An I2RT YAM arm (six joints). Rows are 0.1 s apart.
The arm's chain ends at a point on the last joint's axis. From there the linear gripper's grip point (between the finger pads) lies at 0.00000 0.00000 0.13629 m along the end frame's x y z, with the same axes.
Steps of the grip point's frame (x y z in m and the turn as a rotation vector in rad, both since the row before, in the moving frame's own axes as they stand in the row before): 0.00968 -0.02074 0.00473 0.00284 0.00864 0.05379; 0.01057 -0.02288 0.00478 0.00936 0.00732 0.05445; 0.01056 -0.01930 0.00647 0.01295 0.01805 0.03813; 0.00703 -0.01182 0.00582 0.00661 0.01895 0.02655; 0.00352 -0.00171 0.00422 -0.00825 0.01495 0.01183; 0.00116 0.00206 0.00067 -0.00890 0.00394 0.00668; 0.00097 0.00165 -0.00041 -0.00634 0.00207 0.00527; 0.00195 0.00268 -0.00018 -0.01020 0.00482 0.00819; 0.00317 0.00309 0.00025 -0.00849 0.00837 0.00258; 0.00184 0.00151 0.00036 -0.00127 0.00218 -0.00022
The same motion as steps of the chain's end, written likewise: 0.00849 -0.02038 0.00474 0.00284 0.00864 0.05379; 0.00954 -0.02163 0.00479 0.00936 0.00732 0.05445; 0.00807 -0.01758 0.00650 0.01295 0.01805 0.03813; 0.00444 -0.01095 0.00585 0.00661 0.01895 0.02655; 0.00149 -0.00285 0.00424 -0.00825 0.01495 0.01183; 0.00063 0.00085 0.00068 -0.00890 0.00394 0.00668; 0.00069 0.00079 -0.00041 -0.00634 0.00207 0.00527; 0.00130 0.00129 -0.00017 -0.01020 0.00482 0.00819; 0.00203 0.00193 0.00026 -0.00849 0.00837 0.00258; 0.00154 0.00134 0.00036 -0.00127 0.00218 -0.00022
